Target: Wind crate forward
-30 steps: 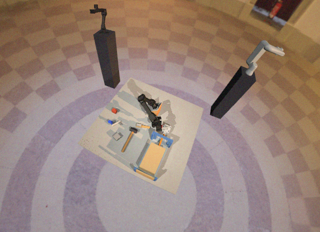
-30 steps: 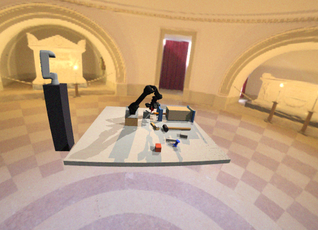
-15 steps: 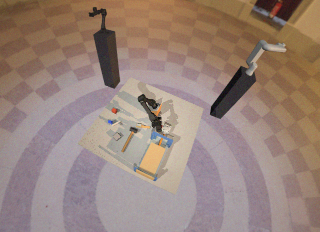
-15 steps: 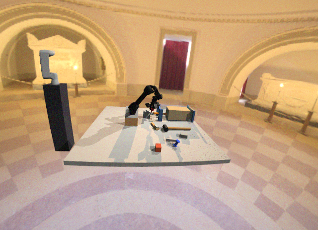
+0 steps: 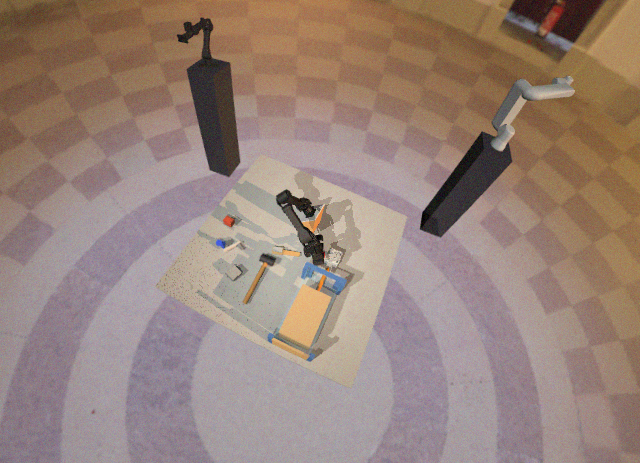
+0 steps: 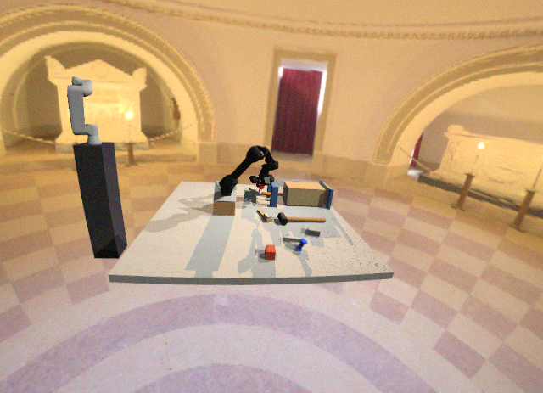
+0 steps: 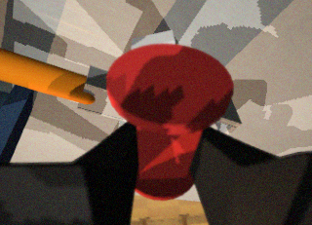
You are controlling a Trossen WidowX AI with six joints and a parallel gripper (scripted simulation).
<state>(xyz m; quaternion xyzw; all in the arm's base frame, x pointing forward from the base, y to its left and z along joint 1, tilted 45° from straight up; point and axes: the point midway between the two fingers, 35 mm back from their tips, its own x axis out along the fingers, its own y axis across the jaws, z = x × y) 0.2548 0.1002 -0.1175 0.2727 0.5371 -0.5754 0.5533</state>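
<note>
Right now the red-knobbed handle is 30 mm below my gripper tip, 20 mm to the left of it and 20 mm behind it. Round my gripper tip: winch (100 mm below, 70 mm behind, 60 mm to the left); then red knob (20 mm to the right, 10 mm ahead); then frame (110 mm ahead, 60 mm to the left, 30 mm below).
</note>
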